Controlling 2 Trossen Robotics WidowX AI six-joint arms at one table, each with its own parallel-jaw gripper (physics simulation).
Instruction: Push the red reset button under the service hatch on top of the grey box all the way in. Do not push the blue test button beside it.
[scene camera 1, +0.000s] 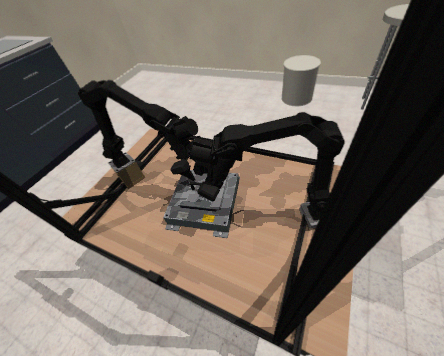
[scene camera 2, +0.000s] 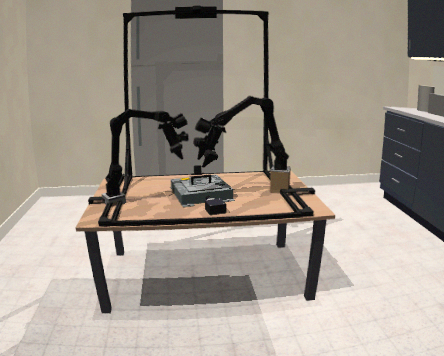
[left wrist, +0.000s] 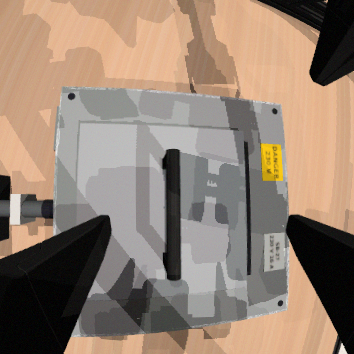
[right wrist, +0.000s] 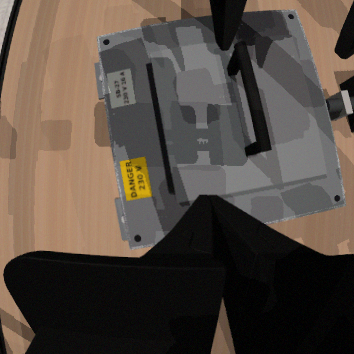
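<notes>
The grey box (scene camera 1: 192, 221) (scene camera 2: 202, 196) (left wrist: 265, 200) (right wrist: 135, 125) sits on the table. Its hatch (left wrist: 115, 175) (right wrist: 295, 100) lies flat and looks closed, with a black slit along one edge. The hatch's black bar handle (left wrist: 172, 215) (right wrist: 255, 100) stands up from it. The red and blue buttons do not show; the hatch hides their place. My left gripper (scene camera 2: 204, 156) (left wrist: 199, 223) is wide open and empty, above the hatch with the handle apart from its fingers. My right gripper (scene camera 1: 207, 192) (scene camera 2: 179, 154) (right wrist: 206, 203) is shut and empty, above the box near its edge.
The two grippers are close together over the box. A black block (scene camera 2: 216, 205) lies on the table (scene camera 2: 165, 212) beside the box. A brown block (scene camera 1: 131, 172) (scene camera 2: 280, 181) stands at the left arm's base. Black frame rails run along the table edges.
</notes>
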